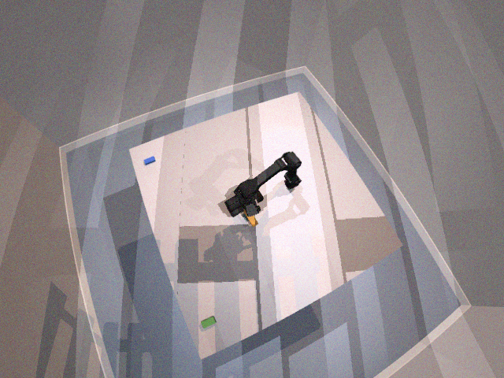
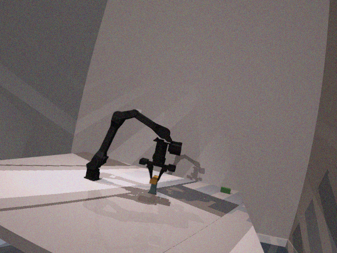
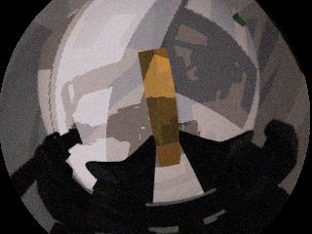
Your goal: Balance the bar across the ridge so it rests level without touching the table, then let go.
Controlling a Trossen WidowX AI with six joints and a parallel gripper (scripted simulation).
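The orange bar is 30 mm to the left of my gripper tip. From my gripper tip the other things lie so: blue block: 410 mm ahead, 550 mm to the right, 60 mm below; green block: 410 mm ahead, 450 mm to the left, 60 mm below.
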